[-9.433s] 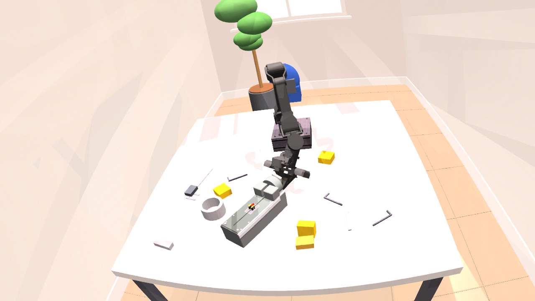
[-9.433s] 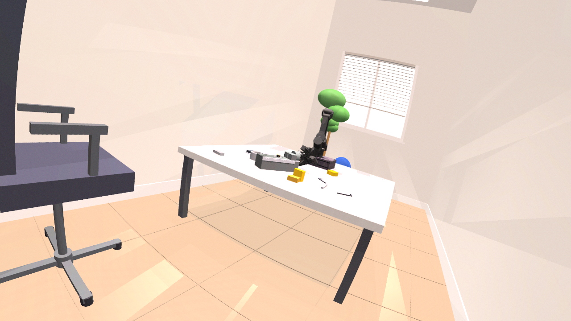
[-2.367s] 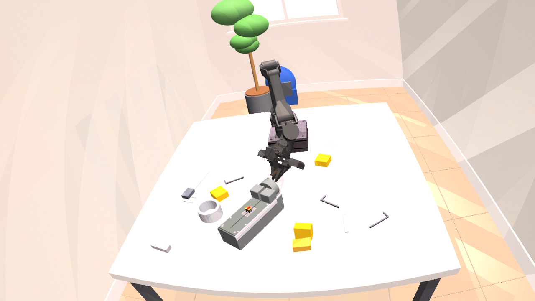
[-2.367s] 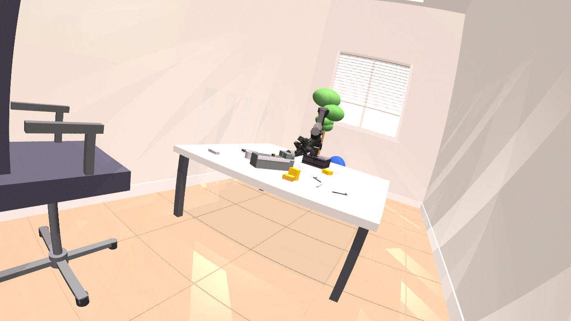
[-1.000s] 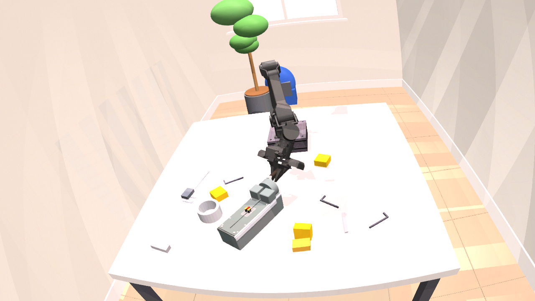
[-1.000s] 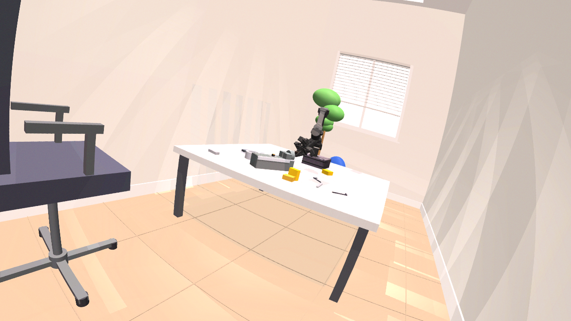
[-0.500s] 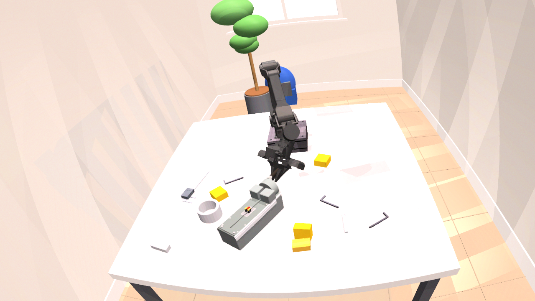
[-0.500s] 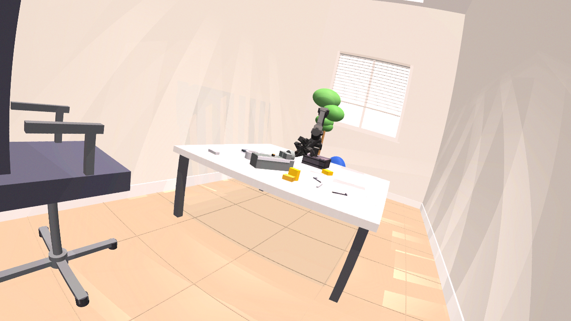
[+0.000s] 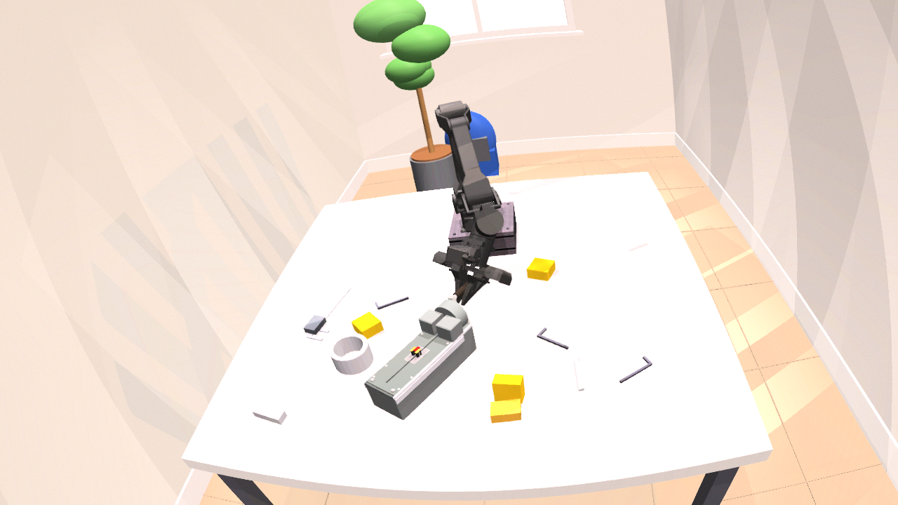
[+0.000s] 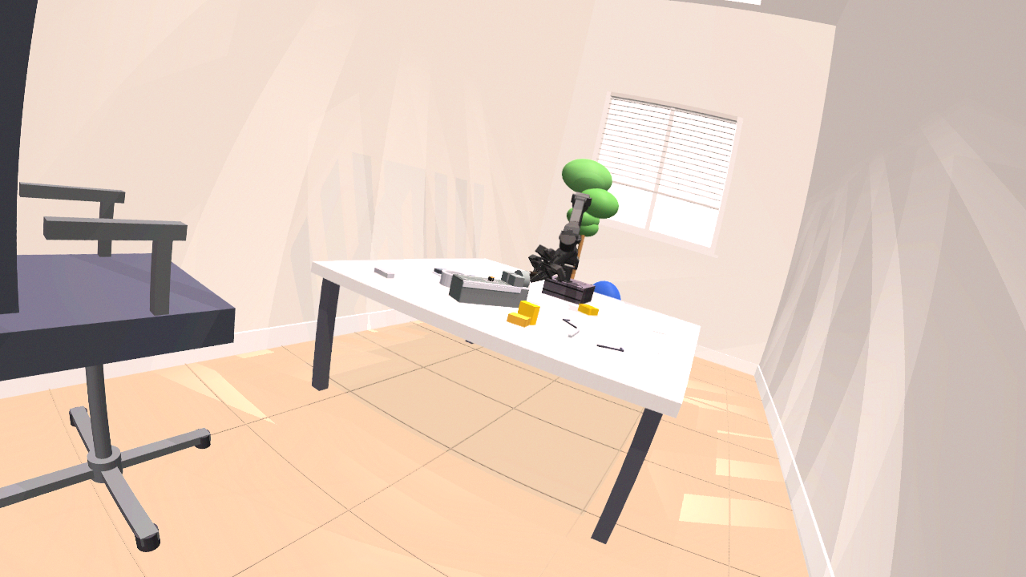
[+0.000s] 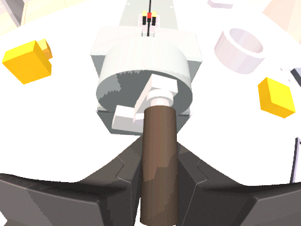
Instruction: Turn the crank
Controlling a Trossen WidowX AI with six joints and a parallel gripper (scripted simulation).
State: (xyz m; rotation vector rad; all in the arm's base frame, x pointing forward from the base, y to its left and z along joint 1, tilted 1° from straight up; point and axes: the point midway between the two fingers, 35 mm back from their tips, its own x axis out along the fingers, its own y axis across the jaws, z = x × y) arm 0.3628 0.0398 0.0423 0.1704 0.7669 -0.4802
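The red pointer lies 150 mm ahead of my gripper tip, 70 mm to the right of it and 10 mm below it. From my gripper tip the other things lie so: brown crank handle: 30 mm above, 10 mm to the left, 10 mm behind.
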